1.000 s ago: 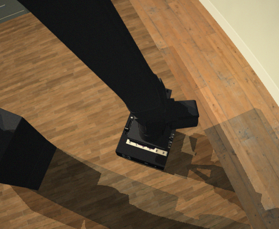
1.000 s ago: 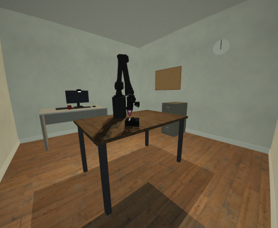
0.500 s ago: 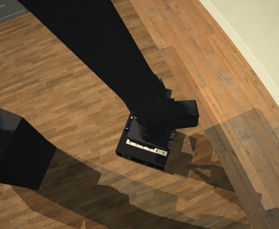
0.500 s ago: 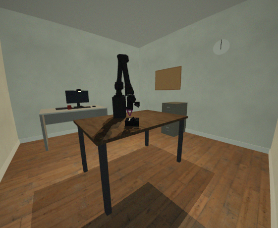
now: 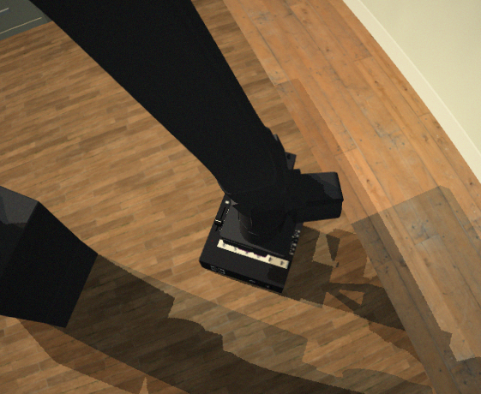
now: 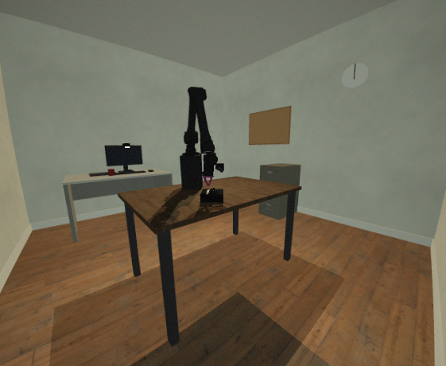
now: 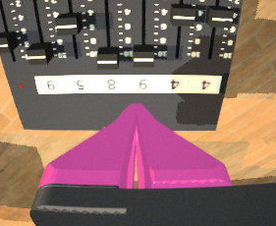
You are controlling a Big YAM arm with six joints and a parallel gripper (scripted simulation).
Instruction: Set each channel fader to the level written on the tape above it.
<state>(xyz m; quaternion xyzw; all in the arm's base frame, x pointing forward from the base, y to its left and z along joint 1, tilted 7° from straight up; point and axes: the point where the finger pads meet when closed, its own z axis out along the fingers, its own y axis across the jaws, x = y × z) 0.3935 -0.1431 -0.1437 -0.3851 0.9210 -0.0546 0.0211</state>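
Now: the channel 3 fader cap 40 mm below my hand, 20 mm ahead of it and 10 mm to the left of it. Round my hand: channel 2 fader cap: 50 mm ahead, 40 mm below, 10 mm to the left; channel 5 fader cap: 60 mm to the left, 40 mm below; channel 4 fader: 40 mm below, 30 mm to the left.
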